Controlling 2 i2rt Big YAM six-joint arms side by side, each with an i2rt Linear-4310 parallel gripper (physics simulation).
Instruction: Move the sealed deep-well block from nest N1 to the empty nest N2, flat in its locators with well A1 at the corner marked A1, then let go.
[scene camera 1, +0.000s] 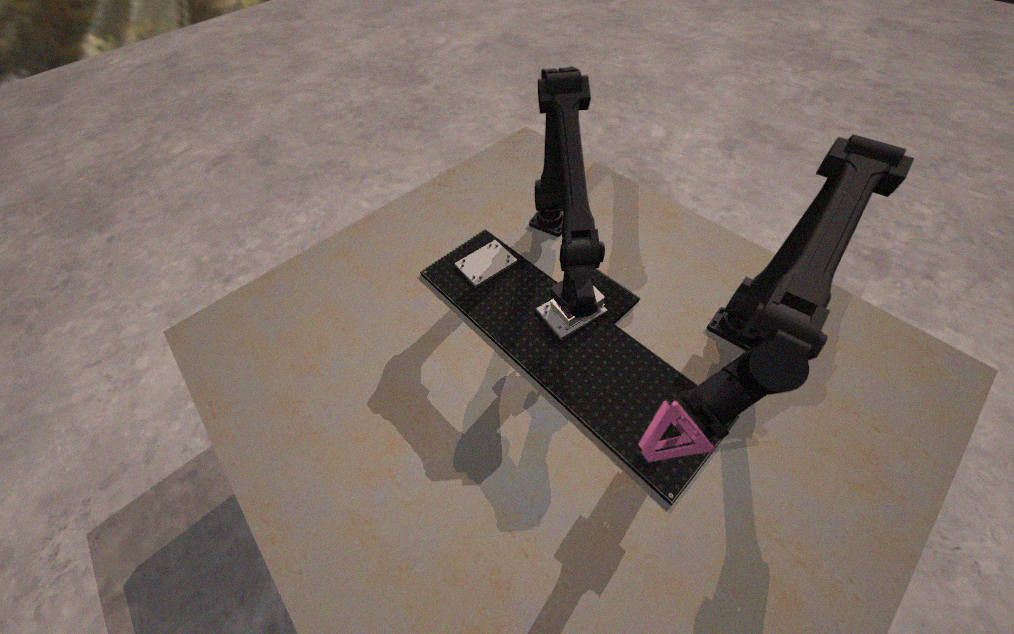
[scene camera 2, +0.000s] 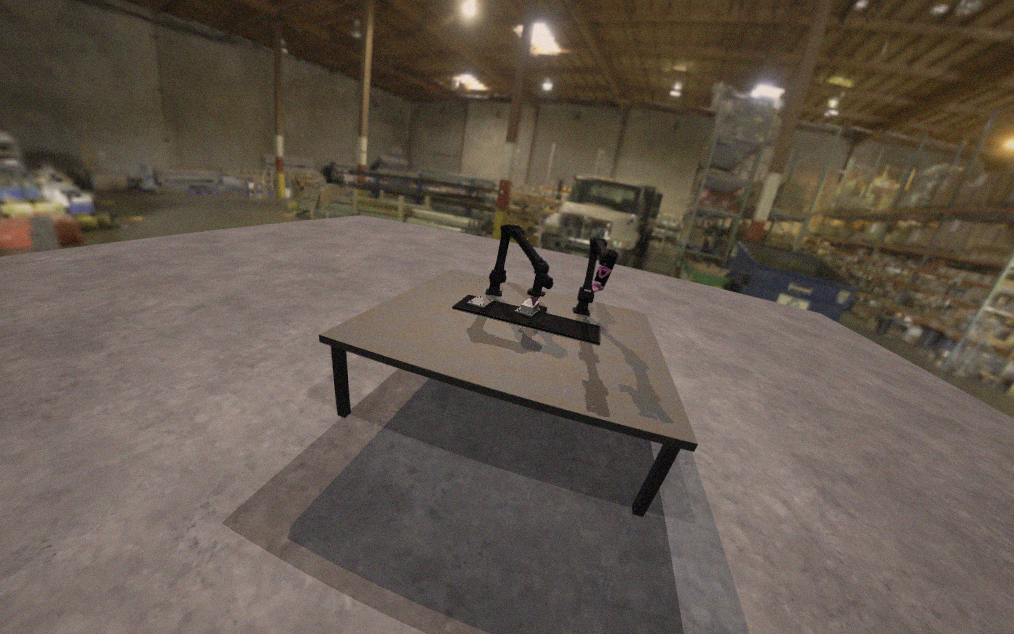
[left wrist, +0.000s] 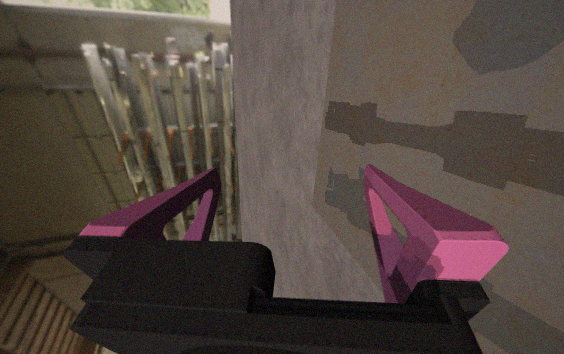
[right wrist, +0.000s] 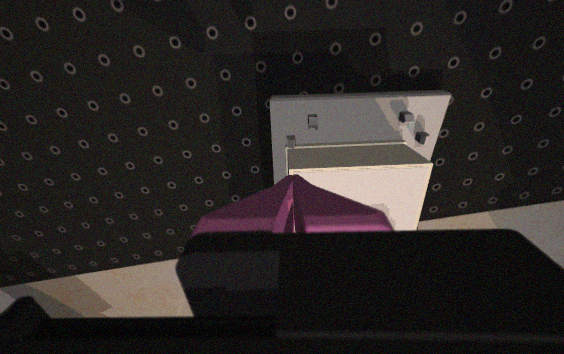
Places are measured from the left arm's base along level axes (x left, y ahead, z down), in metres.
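Pixels of known places: left gripper, between the fingertips: (scene camera 1: 642, 452) (scene camera 2: 597, 284) (left wrist: 289, 174); right gripper, between the fingertips: (scene camera 1: 569, 317) (scene camera 2: 533, 305) (right wrist: 293, 185); left arm's base, origin of its link: (scene camera 1: 733, 330) (scene camera 2: 581, 312); right arm's base, origin of its link: (scene camera 1: 549, 224) (scene camera 2: 493, 293).
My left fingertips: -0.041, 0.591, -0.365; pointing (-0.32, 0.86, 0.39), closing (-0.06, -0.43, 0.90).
Ahead of a thing's pixels: the offset from my left fingertips to its top centre, as dx, dy, dz. Level surfaces: height alone.
The pale sealed block @(-0.328, -0.367, +0.288) (scene camera 1: 560, 308) (right wrist: 360, 185) is on the middle light nest plate @(-0.338, -0.357, +0.330) (scene camera 1: 558, 327) (right wrist: 345, 112). Its far edge is beside small locator posts in the right wrist view; whether it lies fully flat is unclear. The other nest plate @(-0.657, -0.341, +0.330) (scene camera 1: 486, 261) (scene camera 2: 478, 301) is empty. My right gripper (scene camera 1: 572, 312) (scene camera 2: 534, 299) (right wrist: 293, 185) is shut with its pink fingertips together and nothing between them, low over the block's left part in the right wrist view, hiding some of it. Contact is unclear. My left gripper (scene camera 1: 675, 433) (left wrist: 289, 174) is open and empty. Corner mark A1 is unreadable.
Both plates stand on a black perforated board @(dz +0.352) (scene camera 1: 598, 381) (scene camera 2: 564, 326) on the table @(dz +0.365) (scene camera 1: 336, 336) (scene camera 2: 418, 336). The left gripper hangs over the board's end at the lower right in scene camera 1. Arm shadows cross the table.
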